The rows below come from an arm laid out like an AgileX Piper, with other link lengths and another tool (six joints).
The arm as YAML. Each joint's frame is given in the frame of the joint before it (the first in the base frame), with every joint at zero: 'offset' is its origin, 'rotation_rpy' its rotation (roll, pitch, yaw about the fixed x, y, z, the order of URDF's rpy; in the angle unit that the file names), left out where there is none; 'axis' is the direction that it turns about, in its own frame. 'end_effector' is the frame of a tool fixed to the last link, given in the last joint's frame.
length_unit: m
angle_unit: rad
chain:
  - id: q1
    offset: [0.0, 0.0, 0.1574]
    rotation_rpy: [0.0, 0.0, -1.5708]
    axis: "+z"
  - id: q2
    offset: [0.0, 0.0, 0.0]
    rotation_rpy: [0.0, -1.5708, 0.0]
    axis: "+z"
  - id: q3
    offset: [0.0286, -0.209, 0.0]
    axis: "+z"
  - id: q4
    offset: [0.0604, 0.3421, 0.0]
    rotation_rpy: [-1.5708, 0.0, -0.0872]
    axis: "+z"
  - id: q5
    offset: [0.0, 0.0, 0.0]
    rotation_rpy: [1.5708, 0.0, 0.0]
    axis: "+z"
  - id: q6
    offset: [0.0, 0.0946, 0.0]
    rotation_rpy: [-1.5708, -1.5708, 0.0]
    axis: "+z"
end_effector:
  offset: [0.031, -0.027, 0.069]
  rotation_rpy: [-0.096, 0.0, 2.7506]
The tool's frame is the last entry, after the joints.
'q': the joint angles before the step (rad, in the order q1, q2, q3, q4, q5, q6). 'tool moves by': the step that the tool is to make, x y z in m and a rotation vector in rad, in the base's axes. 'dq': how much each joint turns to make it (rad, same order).
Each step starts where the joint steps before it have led.
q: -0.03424, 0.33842, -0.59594, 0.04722, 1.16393, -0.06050
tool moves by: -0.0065, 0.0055, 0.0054, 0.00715, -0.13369, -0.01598
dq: 0.05163, -0.16047, 0.08640, -0.04757, -0.06116, 0.07098
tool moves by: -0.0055, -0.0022, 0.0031, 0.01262, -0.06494, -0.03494
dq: 0.00579, -0.09820, 0.04714, -0.02880, -0.01352, 0.04703
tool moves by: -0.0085, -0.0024, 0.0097, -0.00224, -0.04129, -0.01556
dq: 0.00071, -0.05929, 0.00029, -0.01677, 0.01824, 0.01355
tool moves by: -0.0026, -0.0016, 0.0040, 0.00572, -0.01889, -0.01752
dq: 0.00114, -0.02248, 0.00052, -0.01429, 0.00393, 0.02069
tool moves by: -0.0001, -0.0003, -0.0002, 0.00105, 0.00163, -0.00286
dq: -0.00077, -0.00010, 0.00011, -0.00127, 0.00173, 0.00251
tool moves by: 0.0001, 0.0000, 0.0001, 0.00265, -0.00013, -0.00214
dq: -0.00028, 0.00021, -0.00010, -0.00018, -0.00012, 0.00332
